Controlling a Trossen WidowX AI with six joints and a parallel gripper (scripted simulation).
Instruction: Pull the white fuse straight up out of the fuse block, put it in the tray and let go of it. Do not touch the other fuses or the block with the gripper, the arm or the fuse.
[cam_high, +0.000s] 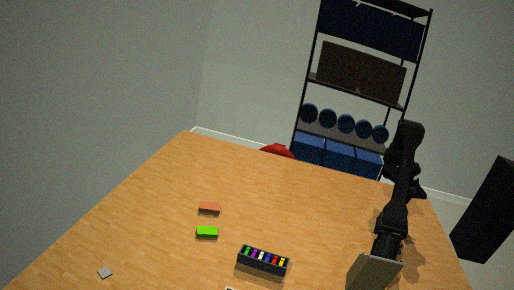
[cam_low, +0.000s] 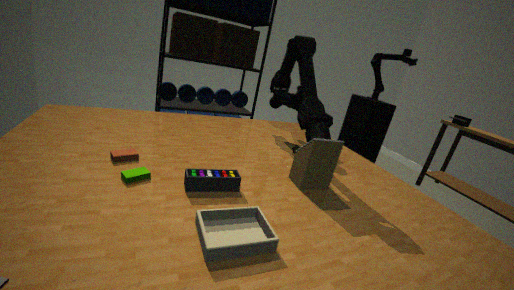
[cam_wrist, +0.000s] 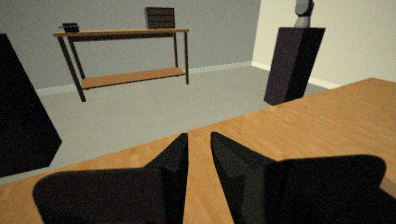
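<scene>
My gripper tip is 530 mm short of the white fuse, 390 mm to the right of it and 120 mm above it. Also, from my gripper tip: grey tray 500 mm ahead, 560 mm to the left, 140 mm below; purple fuse 550 mm ahead, 390 mm to the left, 120 mm below; blue fuse 510 mm ahead, 380 mm to the left, 120 mm below.
</scene>
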